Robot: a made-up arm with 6 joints. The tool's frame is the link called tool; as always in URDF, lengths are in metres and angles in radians. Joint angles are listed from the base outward. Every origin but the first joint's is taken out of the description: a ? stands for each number. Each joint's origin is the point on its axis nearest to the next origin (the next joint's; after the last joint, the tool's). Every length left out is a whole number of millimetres.
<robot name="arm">
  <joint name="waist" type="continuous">
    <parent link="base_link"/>
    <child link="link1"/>
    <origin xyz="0 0 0.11"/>
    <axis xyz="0 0 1"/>
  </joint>
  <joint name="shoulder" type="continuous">
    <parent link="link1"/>
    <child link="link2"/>
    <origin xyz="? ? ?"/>
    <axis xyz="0 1 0"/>
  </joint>
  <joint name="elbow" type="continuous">
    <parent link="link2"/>
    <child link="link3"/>
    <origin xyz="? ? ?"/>
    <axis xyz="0 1 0"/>
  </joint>
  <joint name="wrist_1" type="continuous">
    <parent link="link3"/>
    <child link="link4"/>
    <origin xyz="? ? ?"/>
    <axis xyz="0 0 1"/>
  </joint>
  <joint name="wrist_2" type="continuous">
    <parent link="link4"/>
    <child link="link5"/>
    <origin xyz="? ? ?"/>
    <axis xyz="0 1 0"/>
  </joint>
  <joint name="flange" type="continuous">
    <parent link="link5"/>
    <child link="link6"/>
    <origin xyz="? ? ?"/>
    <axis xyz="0 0 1"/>
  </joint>
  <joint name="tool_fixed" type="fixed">
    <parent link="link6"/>
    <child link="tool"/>
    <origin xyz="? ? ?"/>
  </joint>
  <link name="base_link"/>
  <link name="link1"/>
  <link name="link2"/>
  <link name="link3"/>
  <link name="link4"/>
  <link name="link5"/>
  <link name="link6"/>
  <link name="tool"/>
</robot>
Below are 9 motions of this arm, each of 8 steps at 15 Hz.
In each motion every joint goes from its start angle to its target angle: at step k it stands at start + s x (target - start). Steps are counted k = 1, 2, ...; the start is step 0. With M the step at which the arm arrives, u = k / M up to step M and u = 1 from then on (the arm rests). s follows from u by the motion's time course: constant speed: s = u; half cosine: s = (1 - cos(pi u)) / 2; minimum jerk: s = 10 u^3 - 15 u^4 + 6 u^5.
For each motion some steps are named. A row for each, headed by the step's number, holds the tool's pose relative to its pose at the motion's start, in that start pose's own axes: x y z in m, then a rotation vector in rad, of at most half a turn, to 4 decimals.
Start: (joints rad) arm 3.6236 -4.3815 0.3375 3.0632 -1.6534 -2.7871
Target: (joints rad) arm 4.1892 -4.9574 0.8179 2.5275 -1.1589 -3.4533
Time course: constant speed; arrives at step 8
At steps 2, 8:
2: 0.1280 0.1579 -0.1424 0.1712 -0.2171 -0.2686
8: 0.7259 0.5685 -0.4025 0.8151 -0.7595 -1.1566

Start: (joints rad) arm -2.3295 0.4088 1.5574 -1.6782 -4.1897 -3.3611
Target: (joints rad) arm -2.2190 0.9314 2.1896 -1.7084 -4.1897 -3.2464
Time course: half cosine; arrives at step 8
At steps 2, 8:
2: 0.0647 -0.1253 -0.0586 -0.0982 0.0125 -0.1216
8: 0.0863 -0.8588 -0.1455 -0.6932 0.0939 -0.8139

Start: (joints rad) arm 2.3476 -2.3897 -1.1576 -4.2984 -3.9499 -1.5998
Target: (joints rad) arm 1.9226 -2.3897 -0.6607 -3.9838 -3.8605 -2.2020
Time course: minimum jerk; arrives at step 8
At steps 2, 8:
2: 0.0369 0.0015 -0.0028 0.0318 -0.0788 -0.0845
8: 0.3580 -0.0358 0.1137 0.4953 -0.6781 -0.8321

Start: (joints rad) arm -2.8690 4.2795 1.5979 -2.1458 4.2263 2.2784
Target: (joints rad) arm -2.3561 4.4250 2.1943 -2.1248 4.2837 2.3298
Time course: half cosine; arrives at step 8
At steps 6, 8:
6: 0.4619 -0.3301 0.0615 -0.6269 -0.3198 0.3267
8: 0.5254 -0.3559 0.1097 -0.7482 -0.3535 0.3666

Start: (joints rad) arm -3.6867 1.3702 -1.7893 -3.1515 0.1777 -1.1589
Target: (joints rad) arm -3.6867 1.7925 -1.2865 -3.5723 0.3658 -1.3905
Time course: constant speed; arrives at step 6
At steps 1, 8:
1: -0.0422 -0.1031 -0.0923 0.1212 -0.0283 -0.1059
8: -0.1641 -0.4237 -0.7960 0.7857 0.0734 -0.5366

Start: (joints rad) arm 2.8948 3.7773 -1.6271 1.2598 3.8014 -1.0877
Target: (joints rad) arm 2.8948 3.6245 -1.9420 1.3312 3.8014 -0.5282
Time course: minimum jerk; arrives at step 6
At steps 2, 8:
2: -0.0475 0.0620 -0.0048 0.0681 0.0562 0.1629
8: -0.2407 0.2571 0.0269 0.3761 0.2050 0.7717

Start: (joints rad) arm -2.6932 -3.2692 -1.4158 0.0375 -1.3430 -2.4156
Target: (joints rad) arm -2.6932 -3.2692 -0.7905 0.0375 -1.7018 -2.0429
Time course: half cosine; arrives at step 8
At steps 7, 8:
7: 0.0226 0.0046 -0.5067 -0.2030 -0.1578 0.3343
8: 0.0281 0.0006 -0.5257 -0.2122 -0.1627 0.3474

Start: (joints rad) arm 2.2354 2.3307 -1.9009 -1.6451 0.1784 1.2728
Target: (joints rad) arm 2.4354 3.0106 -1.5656 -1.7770 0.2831 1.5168
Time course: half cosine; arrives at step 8
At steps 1, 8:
1: 0.0246 0.0134 -0.0245 -0.0132 0.0357 0.0042
8: 0.3468 0.1695 -0.9560 -0.3739 0.8965 0.0048

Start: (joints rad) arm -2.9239 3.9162 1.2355 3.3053 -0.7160 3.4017
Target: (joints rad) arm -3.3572 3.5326 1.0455 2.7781 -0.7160 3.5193
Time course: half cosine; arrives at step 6
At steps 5, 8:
5: 0.1819 0.5215 -0.6563 -0.0961 -0.5610 -0.5414
8: 0.2060 0.5422 -0.7098 -0.1087 -0.6063 -0.5672

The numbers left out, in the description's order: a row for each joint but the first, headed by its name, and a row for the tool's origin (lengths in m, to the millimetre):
shoulder: 0 0.037 0
elbow: 0 0 0.915
wrist_1: 0 0 0.853
wrist_2: 0 0 0
flange: 0 0 0.091
tool: 0 0 0

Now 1 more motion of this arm.
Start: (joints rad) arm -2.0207 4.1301 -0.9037 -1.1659 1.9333 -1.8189
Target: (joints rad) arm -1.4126 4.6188 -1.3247 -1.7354 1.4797 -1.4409
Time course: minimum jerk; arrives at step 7
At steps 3, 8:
3: 0.0211 0.0454 0.2550 0.0593 0.4389 0.2392
8: 0.2027 0.2253 0.6334 0.2494 1.2025 0.4304

